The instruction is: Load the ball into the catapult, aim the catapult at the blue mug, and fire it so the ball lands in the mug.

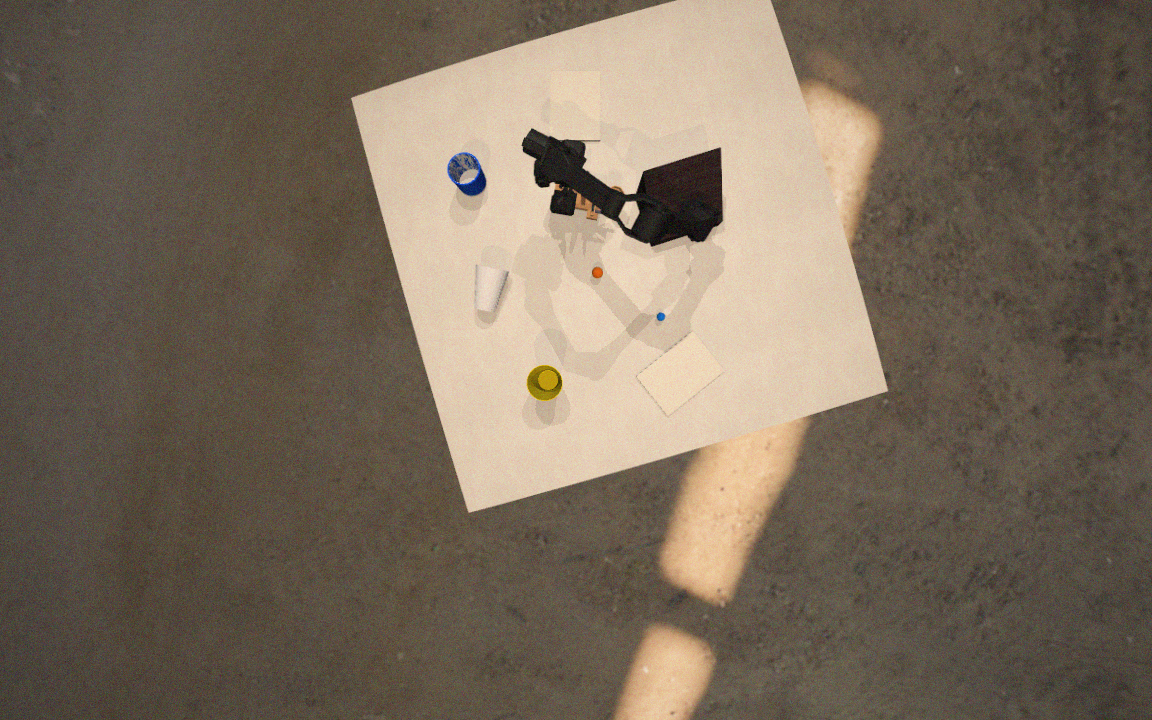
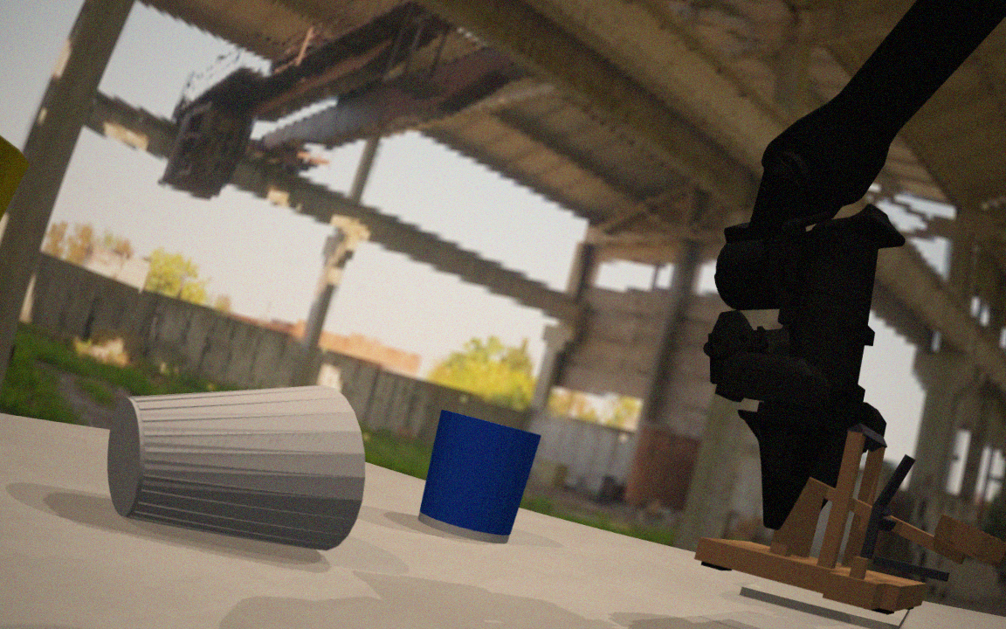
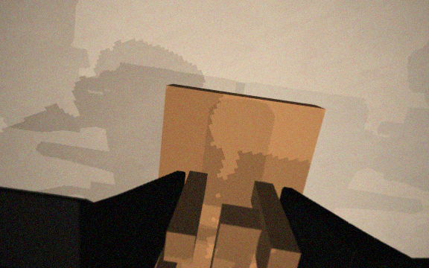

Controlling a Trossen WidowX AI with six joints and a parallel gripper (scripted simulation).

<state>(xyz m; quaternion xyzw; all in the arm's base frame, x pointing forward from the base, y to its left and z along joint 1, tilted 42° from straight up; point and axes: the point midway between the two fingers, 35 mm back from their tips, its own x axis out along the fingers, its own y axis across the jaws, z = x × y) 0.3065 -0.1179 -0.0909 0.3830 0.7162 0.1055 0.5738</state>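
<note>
Right now the orange ball is 20 mm behind my gripper tip, 230 mm to the left of it and 60 mm below it. Also, from my gripper tip: wooden catapult (60 mm behind, 50 mm to the left, 20 mm above); blue mug (260 mm ahead, 130 mm to the right, 40 mm below); small blue ball (160 mm behind, 400 mm to the left, 60 mm below).
</note>
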